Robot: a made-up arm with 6 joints.
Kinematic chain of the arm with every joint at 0, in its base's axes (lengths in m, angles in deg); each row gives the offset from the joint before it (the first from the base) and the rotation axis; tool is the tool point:
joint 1: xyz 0 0 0.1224 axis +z
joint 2: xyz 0 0 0 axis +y
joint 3: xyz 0 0 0.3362 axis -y
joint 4: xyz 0 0 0 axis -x
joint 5: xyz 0.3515 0 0 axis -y
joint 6: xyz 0 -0.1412 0 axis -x
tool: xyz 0 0 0
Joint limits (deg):
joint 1: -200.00..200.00
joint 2: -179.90..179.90
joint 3: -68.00..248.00
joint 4: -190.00..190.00
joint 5: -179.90..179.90
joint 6: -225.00..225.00
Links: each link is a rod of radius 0.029 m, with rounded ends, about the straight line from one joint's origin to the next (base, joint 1, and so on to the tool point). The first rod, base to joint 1, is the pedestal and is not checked.
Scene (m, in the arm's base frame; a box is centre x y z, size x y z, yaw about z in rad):
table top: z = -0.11
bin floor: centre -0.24 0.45 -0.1 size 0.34 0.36 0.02 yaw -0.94
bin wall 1: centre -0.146 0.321 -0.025 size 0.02 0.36 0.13 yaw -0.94
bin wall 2: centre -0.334 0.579 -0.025 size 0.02 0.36 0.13 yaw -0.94
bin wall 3: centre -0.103 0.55 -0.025 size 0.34 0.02 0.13 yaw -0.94
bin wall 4: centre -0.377 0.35 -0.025 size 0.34 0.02 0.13 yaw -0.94
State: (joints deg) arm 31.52 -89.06 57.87 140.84 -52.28 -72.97
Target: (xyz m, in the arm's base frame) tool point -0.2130 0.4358 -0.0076
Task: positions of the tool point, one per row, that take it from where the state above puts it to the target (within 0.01 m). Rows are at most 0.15 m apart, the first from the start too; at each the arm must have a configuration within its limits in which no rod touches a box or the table.
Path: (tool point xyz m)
1: -0.6825 -0.1466 0.2360
2: -0.6971 -0.0213 0.2253
3: -0.6784 0.1047 0.2129
4: -0.6273 0.2210 0.1996
5: -0.5477 0.3188 0.1854
6: -0.4461 0.3903 0.1710
7: -0.3313 0.4302 0.1567
8: -0.2130 0.4358 0.1430
9: -0.2166 0.4406 0.0684
10: -0.2130 0.4358 -0.0076

